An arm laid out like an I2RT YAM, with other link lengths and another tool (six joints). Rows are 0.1 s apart.
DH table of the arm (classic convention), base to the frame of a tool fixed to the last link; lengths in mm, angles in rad. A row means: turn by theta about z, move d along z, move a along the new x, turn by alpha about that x. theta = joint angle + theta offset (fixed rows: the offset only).
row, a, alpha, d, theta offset
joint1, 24, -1.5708, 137.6, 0
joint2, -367, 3.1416, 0, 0
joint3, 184.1, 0, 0, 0.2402
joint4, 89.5, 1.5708, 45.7, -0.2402
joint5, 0, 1.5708, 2.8, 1.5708
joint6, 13.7, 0.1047, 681, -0.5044
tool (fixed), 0, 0, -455, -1.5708
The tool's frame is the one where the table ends.
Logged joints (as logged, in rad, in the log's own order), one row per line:
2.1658 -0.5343 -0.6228 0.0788 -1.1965 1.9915
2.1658 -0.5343 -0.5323 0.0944 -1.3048 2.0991
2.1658 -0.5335 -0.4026 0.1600 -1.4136 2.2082
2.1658 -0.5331 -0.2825 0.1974 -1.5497 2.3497
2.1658 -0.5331 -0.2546 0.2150 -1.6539 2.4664
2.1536 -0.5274 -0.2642 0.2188 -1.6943 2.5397
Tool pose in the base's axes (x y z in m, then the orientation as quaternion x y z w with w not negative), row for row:
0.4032 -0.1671 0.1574 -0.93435 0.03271 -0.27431 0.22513
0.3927 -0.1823 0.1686 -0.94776 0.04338 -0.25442 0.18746
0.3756 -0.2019 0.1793 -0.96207 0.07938 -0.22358 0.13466
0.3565 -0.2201 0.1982 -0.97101 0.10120 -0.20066 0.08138
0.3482 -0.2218 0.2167 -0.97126 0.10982 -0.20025 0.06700
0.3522 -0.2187 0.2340 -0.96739 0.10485 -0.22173 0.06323
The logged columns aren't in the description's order. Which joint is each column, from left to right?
Columns, left to right: joint2, joint1, joint5, joint6, joint4, joint3.
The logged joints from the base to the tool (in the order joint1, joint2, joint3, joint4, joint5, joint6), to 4 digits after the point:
-0.5343 2.1658 1.9915 -1.1965 -0.6228 0.0788
-0.5343 2.1658 2.0991 -1.3048 -0.5323 0.0944
-0.5335 2.1658 2.2082 -1.4136 -0.4026 0.1600
-0.5331 2.1658 2.3497 -1.5497 -0.2825 0.1974
-0.5331 2.1658 2.4664 -1.6539 -0.2546 0.2150
-0.5274 2.1536 2.5397 -1.6943 -0.2642 0.2188

